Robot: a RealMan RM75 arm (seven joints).
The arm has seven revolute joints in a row. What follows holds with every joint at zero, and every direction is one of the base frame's. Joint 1 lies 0.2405 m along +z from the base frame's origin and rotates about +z. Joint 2 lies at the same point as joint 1 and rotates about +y. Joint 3 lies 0.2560 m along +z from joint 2 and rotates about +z. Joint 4 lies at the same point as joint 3 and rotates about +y. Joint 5 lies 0.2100 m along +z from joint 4 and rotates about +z. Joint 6 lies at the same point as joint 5 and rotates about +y. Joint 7 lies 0.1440 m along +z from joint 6 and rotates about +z. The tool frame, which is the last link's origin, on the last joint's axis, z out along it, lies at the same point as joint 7; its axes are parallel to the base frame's.
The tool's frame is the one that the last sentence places.
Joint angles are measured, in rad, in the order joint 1, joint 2, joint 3, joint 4, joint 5, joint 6, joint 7. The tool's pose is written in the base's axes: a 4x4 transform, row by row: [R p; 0 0 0 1], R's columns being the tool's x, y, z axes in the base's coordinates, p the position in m. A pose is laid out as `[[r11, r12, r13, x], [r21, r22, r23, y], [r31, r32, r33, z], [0, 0, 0, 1]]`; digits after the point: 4 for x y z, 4 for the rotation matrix.
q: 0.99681, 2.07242, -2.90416, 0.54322, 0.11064, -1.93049, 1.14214
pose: [[0.8849, -0.1689, -0.4340, 0.1940], [-0.2166, -0.9743, -0.0625, 0.3406], [-0.4123, 0.1493, -0.8987, -0.0060], [0, 0, 0, 1]]
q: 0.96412, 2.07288, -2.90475, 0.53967, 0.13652, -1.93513, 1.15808
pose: [[0.8646, -0.2078, -0.4574, 0.2017], [-0.2535, -0.9665, -0.0402, 0.3354], [-0.4338, 0.1507, -0.8883, -0.0054], [0, 0, 0, 1]]
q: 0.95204, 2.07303, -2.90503, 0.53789, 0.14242, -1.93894, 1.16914
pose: [[0.8562, -0.2258, -0.4647, 0.2047], [-0.2730, -0.9613, -0.0358, 0.3328], [-0.4387, 0.1575, -0.8847, -0.0053], [0, 0, 0, 1]]
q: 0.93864, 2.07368, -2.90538, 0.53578, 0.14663, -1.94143, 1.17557
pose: [[0.8486, -0.2417, -0.4706, 0.2082], [-0.2898, -0.9566, -0.0312, 0.3298], [-0.4426, 0.1628, -0.8818, -0.0056], [0, 0, 0, 1]]
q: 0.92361, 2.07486, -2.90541, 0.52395, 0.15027, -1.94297, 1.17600
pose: [[0.8395, -0.2515, -0.4817, 0.2111], [-0.3038, -0.9522, -0.0325, 0.3257], [-0.4505, 0.1736, -0.8757, -0.0076], [0, 0, 0, 1]]
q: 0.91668, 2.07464, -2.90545, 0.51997, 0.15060, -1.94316, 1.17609
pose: [[0.8363, -0.2568, -0.4845, 0.2129], [-0.3101, -0.9502, -0.0318, 0.3240], [-0.4522, 0.1768, -0.8742, -0.0081], [0, 0, 0, 1]]
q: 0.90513, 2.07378, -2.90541, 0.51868, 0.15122, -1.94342, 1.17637
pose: [[0.8322, -0.2675, -0.4857, 0.2166], [-0.3197, -0.9471, -0.0263, 0.3216], [-0.4530, 0.1772, -0.8737, -0.0080], [0, 0, 0, 1]]
